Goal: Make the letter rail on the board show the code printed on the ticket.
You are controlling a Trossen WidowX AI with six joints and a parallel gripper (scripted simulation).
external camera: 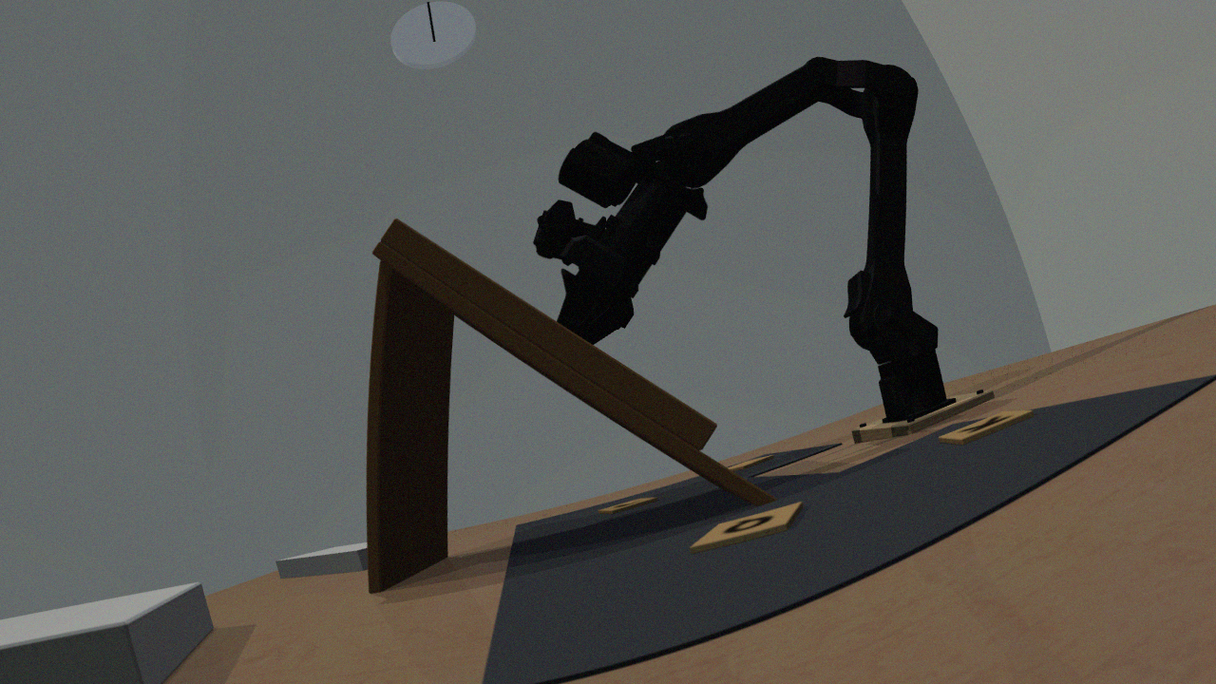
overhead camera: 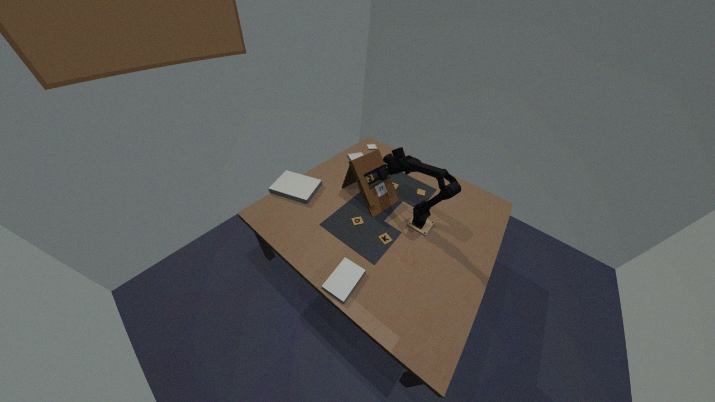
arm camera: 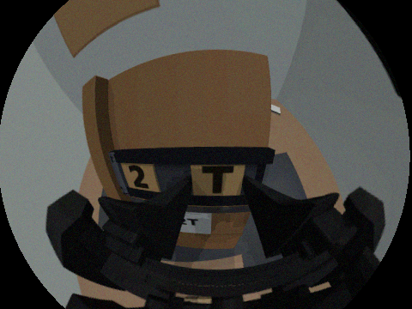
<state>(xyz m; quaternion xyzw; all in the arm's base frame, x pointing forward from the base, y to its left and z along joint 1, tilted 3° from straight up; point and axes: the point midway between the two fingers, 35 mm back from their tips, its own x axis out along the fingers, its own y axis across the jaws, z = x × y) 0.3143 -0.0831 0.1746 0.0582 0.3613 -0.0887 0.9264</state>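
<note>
Right now my gripper tip is 10 cm to the right of the tile marked 2 and 2 cm short of it. The rest, counted from my gripper tip: tile marked T right at my gripper tip; white ticket 7 cm below, 6 cm to the left, 5 cm behind; dark mat 17 cm below, 13 cm behind, 7 cm to the left.
</note>
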